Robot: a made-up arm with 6 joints.
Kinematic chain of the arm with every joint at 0, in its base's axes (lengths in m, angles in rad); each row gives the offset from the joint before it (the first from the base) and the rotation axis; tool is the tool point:
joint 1: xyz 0 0 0.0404 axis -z
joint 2: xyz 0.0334 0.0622 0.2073 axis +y
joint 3: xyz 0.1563 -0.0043 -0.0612 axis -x
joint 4: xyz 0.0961 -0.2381 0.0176 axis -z
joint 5: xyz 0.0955 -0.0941 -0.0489 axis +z
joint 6: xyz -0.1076 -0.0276 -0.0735 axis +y
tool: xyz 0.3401 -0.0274 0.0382
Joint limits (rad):
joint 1: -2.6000..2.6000
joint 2: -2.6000..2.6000
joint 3: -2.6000..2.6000
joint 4: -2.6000..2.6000
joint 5: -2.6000..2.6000
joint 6: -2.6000..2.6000
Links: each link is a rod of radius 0.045 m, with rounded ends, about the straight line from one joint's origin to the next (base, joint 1, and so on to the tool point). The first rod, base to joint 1, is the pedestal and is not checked.
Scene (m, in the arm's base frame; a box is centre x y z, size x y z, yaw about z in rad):
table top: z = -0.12
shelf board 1: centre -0.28 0.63 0 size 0.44 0.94 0.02 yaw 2.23
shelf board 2: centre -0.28 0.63 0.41 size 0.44 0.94 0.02 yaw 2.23
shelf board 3: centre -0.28 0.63 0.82 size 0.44 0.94 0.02 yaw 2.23
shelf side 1: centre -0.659 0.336 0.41 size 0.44 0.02 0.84 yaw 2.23
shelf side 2: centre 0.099 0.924 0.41 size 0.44 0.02 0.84 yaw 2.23
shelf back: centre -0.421 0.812 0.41 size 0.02 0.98 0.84 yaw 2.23
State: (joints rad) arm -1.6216 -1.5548 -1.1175 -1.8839 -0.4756 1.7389
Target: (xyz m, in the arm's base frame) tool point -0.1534 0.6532 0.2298
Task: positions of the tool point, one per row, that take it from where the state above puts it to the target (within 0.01 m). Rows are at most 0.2 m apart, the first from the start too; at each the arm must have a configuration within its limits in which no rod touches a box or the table.
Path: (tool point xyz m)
1: -0.3536 0.4676 0.5928
2: -0.3232 0.4233 0.5957
3: -0.2840 0.3722 0.5953
4: -0.2365 0.3155 0.5918
5: -0.1814 0.2544 0.5862
6: -0.1197 0.3347 0.4803
7: -0.0313 0.3791 0.3581
8: 0.0686 0.3666 0.2298
9: 0.0282 0.4654 0.2596
10: -0.0215 0.5488 0.2769
11: -0.0812 0.6139 0.2689
12: -0.1534 0.6532 0.2298

